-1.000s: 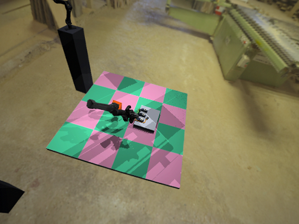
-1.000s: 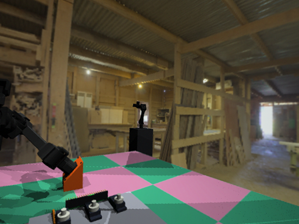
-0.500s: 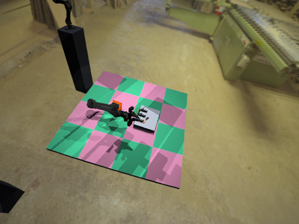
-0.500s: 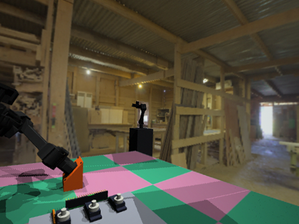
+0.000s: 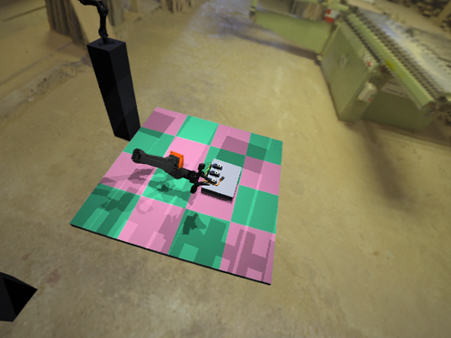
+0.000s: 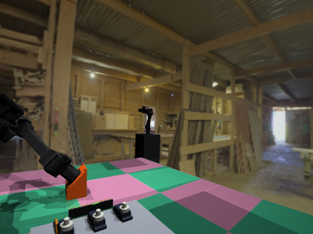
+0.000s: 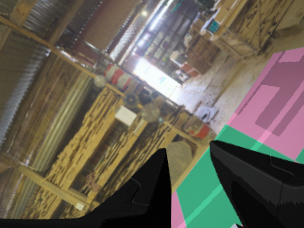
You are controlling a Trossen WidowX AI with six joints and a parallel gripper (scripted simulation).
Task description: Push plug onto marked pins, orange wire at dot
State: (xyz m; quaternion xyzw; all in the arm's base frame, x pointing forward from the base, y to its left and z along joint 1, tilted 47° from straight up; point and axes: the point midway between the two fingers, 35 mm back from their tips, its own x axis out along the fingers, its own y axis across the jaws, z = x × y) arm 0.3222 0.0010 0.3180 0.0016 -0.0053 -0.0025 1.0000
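The grey holder plate lies 270 mm below my gripper tip, 260 mm to the left of it and 70 mm ahead of it. From my gripper tip the other things lie so: green band: 260 mm to the left, 220 mm below, 90 mm behind; then black pin row: 260 mm to the left, 230 mm below, 90 mm behind.
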